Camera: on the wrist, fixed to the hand. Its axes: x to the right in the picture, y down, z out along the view.
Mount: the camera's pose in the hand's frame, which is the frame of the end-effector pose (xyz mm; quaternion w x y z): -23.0 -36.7 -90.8 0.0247 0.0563 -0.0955 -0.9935
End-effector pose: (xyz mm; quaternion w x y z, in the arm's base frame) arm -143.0 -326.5 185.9 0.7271 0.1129 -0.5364 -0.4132
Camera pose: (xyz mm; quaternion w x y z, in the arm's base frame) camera -83.2 -358.5 111.6 0.4502 -0.5372 -0.0062 0.7132
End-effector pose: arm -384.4 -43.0 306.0 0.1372 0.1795 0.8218 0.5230
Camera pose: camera -406.8 -140.9 311.2 0.5914 -0.7544 0.2150 -0.1868
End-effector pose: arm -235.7 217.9 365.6 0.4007 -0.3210 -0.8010 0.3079
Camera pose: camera -158.4 199.6 427.4 0.2574 0.8399 -0.3596 -0.3147
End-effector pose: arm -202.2 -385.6 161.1 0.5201 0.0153 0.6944 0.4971
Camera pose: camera -240.4 -477.8 148.2 0.5722 -0.6128 0.0107 -0.5450
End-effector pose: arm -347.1 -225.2 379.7 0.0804 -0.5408 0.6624 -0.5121
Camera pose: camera -374.5 -149.1 439.5 0.4131 0.7159 0.5575 0.0782
